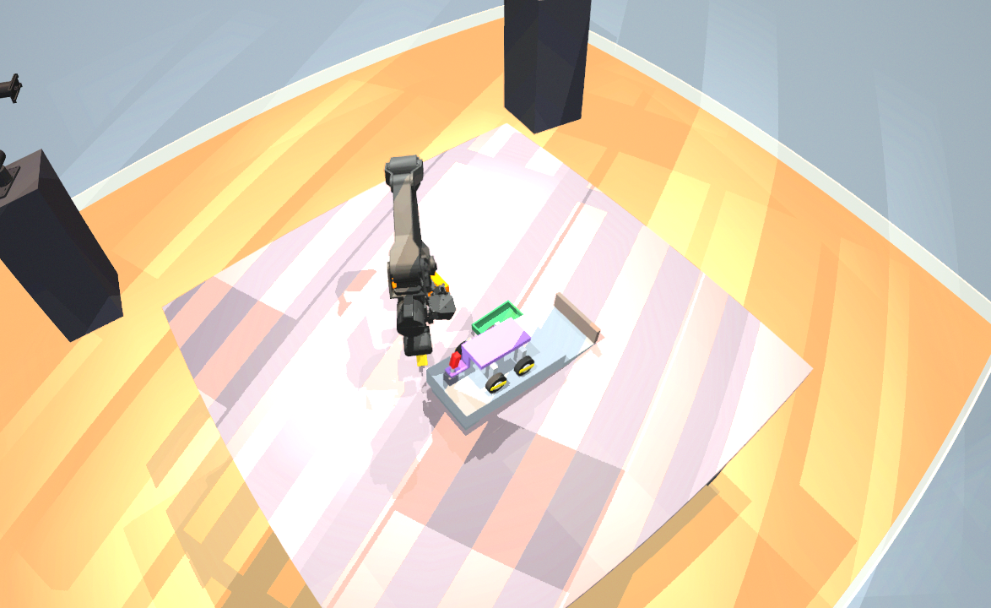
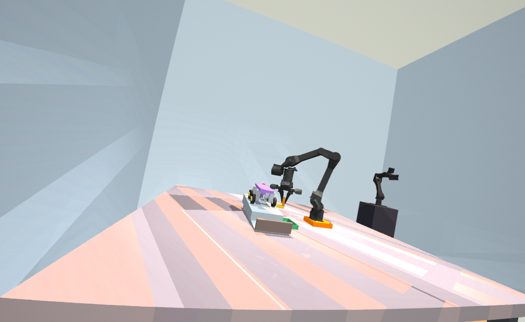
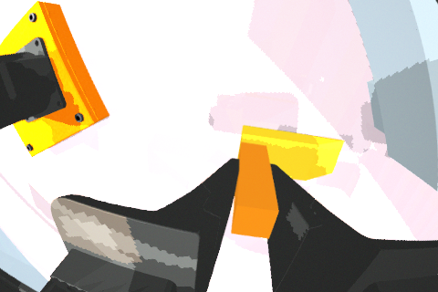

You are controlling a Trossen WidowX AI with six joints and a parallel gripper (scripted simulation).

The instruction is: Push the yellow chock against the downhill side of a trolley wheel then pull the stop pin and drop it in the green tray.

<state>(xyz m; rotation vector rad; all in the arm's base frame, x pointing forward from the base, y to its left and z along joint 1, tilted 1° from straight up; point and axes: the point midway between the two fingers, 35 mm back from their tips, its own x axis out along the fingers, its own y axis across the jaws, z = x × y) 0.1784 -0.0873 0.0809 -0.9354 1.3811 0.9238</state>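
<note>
Right now the green tray is 2 cm ahead of my gripper tip, 21 cm to the left of it and 8 cm below it. From my gripper tip the other things lie so: stop pin 14 cm ahead, 2 cm to the left, 6 cm above; purple-decked trolley 15 cm ahead, 12 cm to the left, 4 cm above; yellow chock 2 cm ahead, 1 cm to the right, 1 cm below.
</note>
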